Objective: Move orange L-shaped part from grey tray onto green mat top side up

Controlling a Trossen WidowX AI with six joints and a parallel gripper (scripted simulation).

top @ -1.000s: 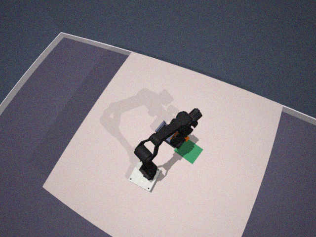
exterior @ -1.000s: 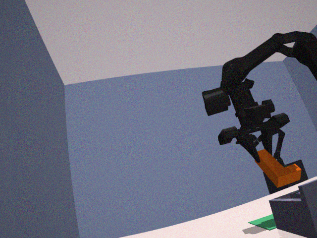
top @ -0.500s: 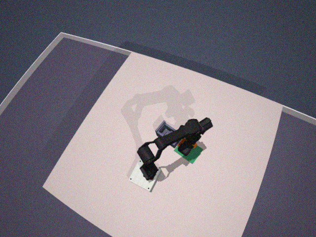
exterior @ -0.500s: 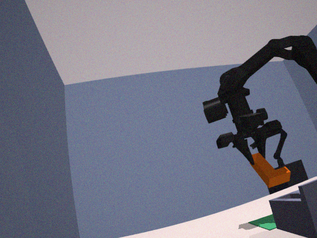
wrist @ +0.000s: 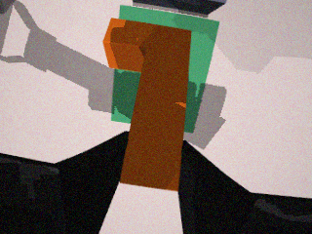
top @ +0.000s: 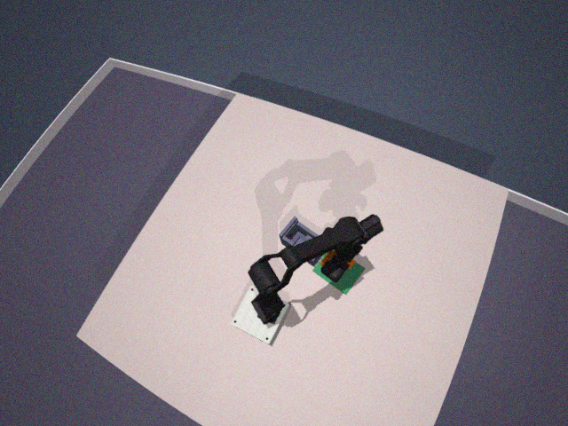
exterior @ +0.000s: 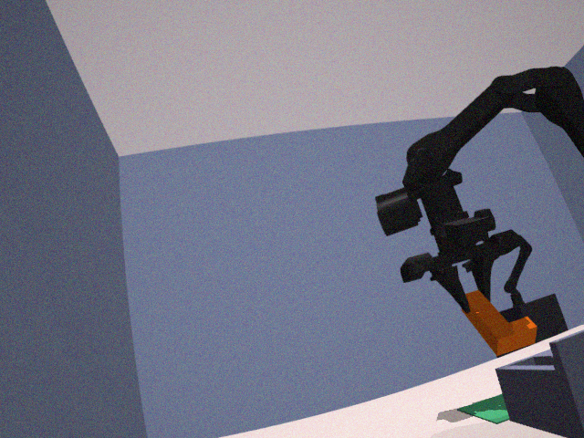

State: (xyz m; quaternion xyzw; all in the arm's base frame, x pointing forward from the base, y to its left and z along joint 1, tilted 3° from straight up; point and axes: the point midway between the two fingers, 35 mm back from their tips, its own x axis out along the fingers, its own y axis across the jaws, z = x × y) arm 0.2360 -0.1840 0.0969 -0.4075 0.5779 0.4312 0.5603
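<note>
Right now the green mat is 2 cm to the left of my gripper tip and 15 cm below it. The rest, counted from my gripper tip: orange L-shaped part (3 cm to the left, 3 cm below).
</note>
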